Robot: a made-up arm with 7 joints. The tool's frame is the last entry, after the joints. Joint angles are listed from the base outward.
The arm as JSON. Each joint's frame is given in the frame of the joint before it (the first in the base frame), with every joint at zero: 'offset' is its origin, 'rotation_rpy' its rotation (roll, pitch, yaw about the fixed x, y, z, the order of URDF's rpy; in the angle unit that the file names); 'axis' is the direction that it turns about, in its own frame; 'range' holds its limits. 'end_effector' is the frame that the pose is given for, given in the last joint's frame.
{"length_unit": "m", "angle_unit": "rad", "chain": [
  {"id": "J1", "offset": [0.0, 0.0, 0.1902], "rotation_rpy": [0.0, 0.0, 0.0], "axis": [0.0, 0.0, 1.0], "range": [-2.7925, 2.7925]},
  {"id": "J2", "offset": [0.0, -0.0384, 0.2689], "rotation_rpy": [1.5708, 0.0, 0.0], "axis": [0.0, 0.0, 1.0], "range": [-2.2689, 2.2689]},
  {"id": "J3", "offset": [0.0, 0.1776, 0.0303], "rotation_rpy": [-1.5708, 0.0, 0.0], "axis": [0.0, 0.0, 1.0], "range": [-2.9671, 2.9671]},
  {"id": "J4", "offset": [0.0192, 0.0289, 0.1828], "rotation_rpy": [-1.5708, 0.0, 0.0], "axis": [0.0, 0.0, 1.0], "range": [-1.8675, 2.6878]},
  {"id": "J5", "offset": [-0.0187, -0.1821, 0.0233], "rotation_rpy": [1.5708, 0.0, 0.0], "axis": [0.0, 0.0, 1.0], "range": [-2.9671, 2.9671]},
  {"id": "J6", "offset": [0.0, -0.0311, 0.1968], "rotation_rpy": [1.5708, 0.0, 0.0], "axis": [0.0, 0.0, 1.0], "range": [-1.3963, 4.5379]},
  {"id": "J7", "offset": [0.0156, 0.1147, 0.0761], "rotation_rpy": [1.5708, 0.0, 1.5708], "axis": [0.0, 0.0, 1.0], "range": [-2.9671, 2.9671]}
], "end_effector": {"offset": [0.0, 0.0, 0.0], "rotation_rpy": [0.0, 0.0, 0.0]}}
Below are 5 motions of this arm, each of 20 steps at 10 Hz.
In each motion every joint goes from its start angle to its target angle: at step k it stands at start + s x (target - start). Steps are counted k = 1, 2, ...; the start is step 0. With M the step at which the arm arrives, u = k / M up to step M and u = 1 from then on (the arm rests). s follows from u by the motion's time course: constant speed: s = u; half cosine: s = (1 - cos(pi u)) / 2; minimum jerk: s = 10 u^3 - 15 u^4 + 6 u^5.
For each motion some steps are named. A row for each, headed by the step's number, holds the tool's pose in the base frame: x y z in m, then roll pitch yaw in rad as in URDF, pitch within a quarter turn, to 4 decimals.
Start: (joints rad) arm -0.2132 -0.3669 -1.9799 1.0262 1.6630 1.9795 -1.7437
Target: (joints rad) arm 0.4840 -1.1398 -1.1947 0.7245 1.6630 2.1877 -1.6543
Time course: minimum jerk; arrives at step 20
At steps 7, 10, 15, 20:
7: 0.1224 -0.4111 0.9321 0.3233 -0.7002 0.6601
10: 0.3578 -0.3630 0.8589 0.4956 -0.6041 0.9361
15: 0.6013 -0.1541 0.6738 0.7930 -0.5720 1.3084
20: 0.6338 -0.0845 0.6156 0.8774 -0.5832 1.3900

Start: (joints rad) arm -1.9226 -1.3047 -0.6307 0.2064 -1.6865 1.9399 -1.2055
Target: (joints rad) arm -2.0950 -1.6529 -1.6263 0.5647 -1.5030 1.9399 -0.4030
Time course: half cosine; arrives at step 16
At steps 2, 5, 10, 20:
2: -0.1829 -0.7110 0.5467 -2.0499 1.1852 2.4686
5: -0.2454 -0.7028 0.4648 -2.3183 1.1358 2.0728
10: -0.4104 -0.6177 0.3045 -2.4844 0.9982 1.5007
20: -0.5067 -0.5321 0.2480 -2.3774 0.9879 1.3275

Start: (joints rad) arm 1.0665 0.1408 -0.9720 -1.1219 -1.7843 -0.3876 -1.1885
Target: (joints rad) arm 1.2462 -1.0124 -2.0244 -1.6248 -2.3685 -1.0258 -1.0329
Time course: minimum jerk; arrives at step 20
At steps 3, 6, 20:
3: -0.4342 -0.0890 0.8684 -2.8406 -1.1155 -1.5048
6: -0.4015 0.0281 0.8649 -2.7649 -1.1385 -1.6552
20: -0.1664 0.3310 0.3592 -0.8775 -0.8350 3.0319

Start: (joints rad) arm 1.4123 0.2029 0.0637 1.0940 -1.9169 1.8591 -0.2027
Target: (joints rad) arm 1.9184 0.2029 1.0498 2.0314 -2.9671 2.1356 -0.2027
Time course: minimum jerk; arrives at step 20
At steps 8, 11, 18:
8: -0.2563 0.1606 0.9557 1.3833 1.0173 -2.6301
11: -0.3209 0.0513 0.8077 2.4055 1.1360 -1.3514
18: -0.2407 -0.1269 0.6114 -2.9824 0.6484 -0.0007

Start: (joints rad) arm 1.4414 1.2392 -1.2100 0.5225 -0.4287 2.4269 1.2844
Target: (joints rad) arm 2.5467 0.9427 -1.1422 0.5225 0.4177 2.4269 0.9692
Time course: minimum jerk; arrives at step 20
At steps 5, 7, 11, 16, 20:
5: 0.1145 -0.6475 0.7041 -0.0970 1.1014 -2.1109
7: 0.2174 -0.6119 0.7196 -0.0096 1.1512 -1.8462
11: 0.4484 -0.4308 0.7653 0.3151 1.2464 -1.0097
16: 0.5611 -0.1714 0.8142 0.6870 1.2706 -0.1001
20: 0.5665 -0.1249 0.8226 0.7411 1.2687 0.0467

